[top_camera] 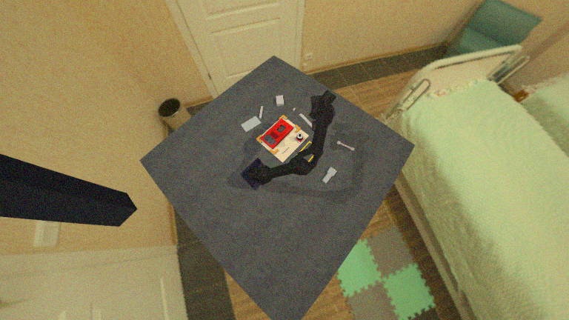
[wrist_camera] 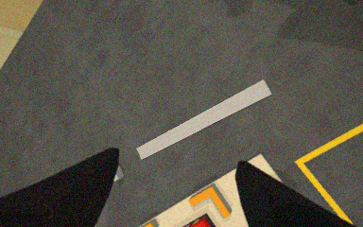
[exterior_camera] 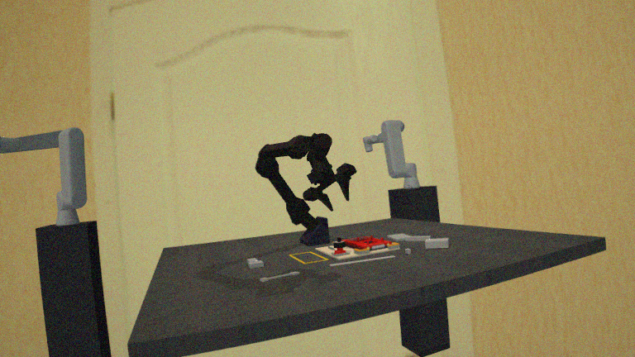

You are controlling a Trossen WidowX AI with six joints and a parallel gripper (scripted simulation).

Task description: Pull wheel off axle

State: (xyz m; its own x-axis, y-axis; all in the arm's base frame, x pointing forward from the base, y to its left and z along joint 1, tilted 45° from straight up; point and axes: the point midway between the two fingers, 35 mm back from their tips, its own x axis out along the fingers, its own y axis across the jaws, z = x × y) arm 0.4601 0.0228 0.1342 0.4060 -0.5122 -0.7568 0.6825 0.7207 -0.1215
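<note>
The wheel is 140 mm below my gripper tip, 110 mm behind it and 30 mm to the left of it. Also, from my gripper tip: upright axle (140 mm below, 110 mm behind, 30 mm to the left).
</note>
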